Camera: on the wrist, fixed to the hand. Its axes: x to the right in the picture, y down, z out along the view.
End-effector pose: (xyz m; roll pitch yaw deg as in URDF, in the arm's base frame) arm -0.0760 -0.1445 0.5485 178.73 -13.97 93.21
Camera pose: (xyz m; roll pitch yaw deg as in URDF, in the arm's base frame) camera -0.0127 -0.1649 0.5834 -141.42 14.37 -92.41
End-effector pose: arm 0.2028 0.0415 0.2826 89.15 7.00 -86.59
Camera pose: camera 0.2415 0.0509 0.3463 -50.50 -1.56 93.83
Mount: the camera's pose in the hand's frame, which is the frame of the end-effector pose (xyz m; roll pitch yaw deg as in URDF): -0.0148 0.0629 -0.0383 38.67 -0.34 -174.55
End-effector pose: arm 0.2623 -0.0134 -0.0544 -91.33 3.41 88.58
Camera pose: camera 0.3016 -0.0328 -0.1154 130.07 -8.85 -91.89
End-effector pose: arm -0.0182 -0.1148 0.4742 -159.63 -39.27 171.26
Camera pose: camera 0.0129 -0.0464 0.4757 -165.78 37.50 -15.33
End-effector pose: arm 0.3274 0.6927 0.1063 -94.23 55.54 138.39
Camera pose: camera 0.3990 0.6864 0.0846 134.21 -60.94 -43.13
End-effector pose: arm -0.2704 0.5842 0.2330 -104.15 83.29 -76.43
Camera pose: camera -0.3339 0.6234 0.2417 -169.48 -87.76 55.79
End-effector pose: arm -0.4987 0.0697 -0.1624 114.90 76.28 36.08
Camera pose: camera -0.4489 0.1162 -0.1307 -70.32 -71.09 -150.05
